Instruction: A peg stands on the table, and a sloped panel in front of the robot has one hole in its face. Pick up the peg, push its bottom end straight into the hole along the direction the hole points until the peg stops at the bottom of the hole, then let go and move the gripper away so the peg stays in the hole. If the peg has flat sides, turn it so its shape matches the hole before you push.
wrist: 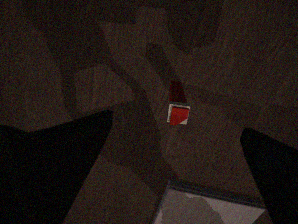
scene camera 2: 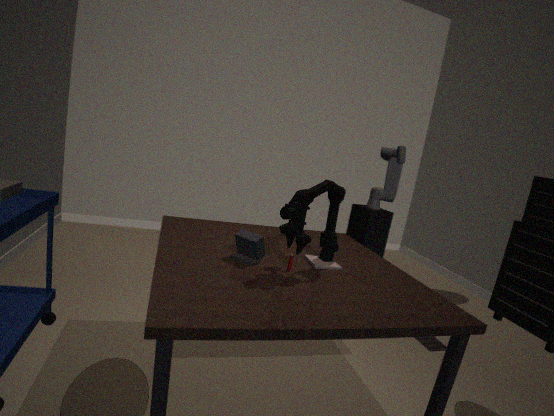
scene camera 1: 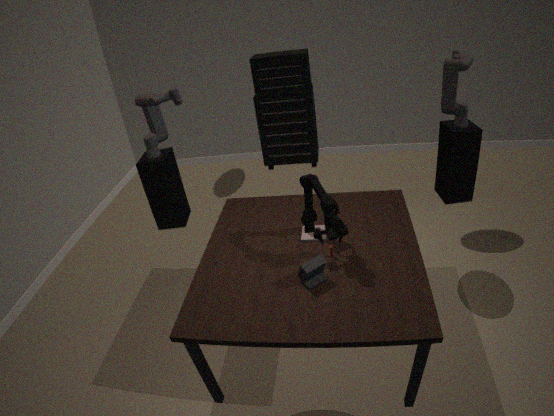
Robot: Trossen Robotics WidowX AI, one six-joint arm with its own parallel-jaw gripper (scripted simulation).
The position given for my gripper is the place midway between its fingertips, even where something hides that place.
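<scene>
There's a grey sloped panel block (scene camera 2: 249,244) that I can see, and as for my gripper (wrist: 176,125), it's open and holding nothing.
</scene>
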